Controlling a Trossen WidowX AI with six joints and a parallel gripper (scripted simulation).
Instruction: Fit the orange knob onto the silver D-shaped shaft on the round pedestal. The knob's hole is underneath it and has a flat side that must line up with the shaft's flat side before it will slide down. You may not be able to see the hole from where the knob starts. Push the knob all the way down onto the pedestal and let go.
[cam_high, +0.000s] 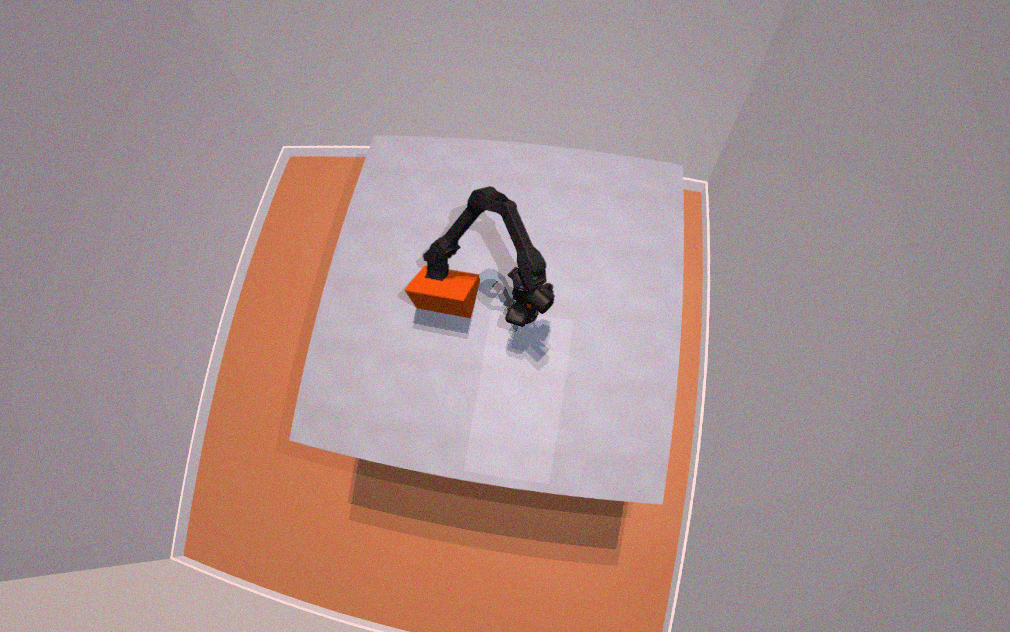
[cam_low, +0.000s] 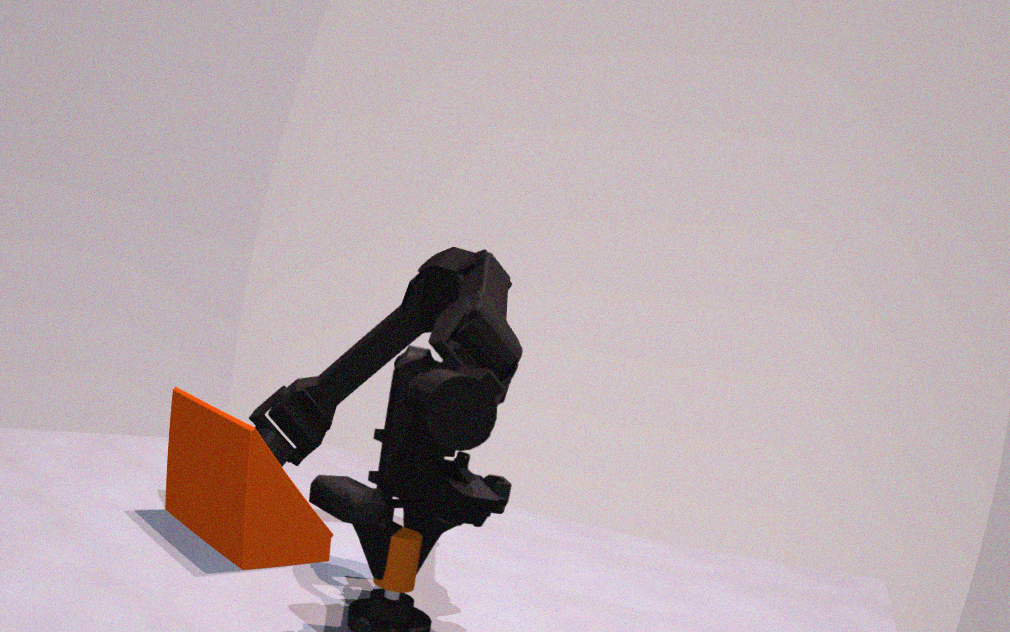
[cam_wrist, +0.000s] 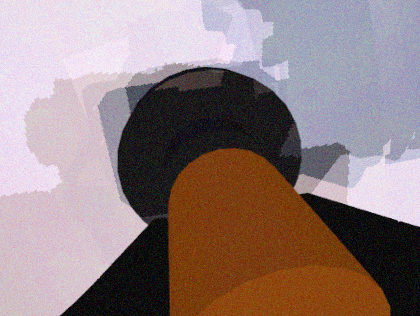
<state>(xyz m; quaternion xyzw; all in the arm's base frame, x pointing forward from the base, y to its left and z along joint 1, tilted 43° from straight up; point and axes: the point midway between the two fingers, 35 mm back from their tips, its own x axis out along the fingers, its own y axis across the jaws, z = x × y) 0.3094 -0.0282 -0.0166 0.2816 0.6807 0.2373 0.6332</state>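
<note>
The round pedestal lies 40 mm below my gripper tip. Also, from my gripper tip: orange knob (30 mm above).
</note>
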